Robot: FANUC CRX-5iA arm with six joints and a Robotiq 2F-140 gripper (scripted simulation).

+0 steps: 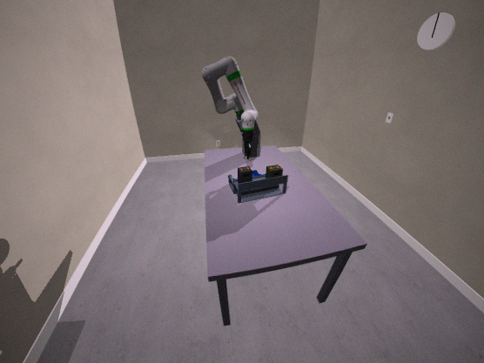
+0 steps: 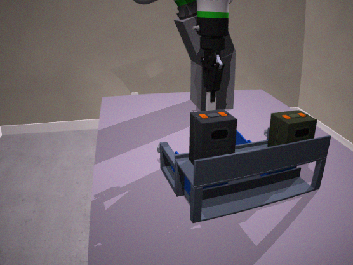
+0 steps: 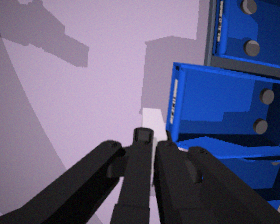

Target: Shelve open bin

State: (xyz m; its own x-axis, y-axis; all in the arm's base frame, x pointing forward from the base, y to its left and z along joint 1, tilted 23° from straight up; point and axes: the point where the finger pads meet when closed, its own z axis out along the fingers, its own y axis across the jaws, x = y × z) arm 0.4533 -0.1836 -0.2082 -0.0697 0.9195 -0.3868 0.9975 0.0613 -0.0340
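Right now the shelf lip is 8 cm ahead of my hand, 1 cm to the left of it and 15 cm below it. From my hand the other things lie so: dark green box (26 cm ahead, 13 cm to the left, 2 cm below); then black box (27 cm ahead, 10 cm to the right).
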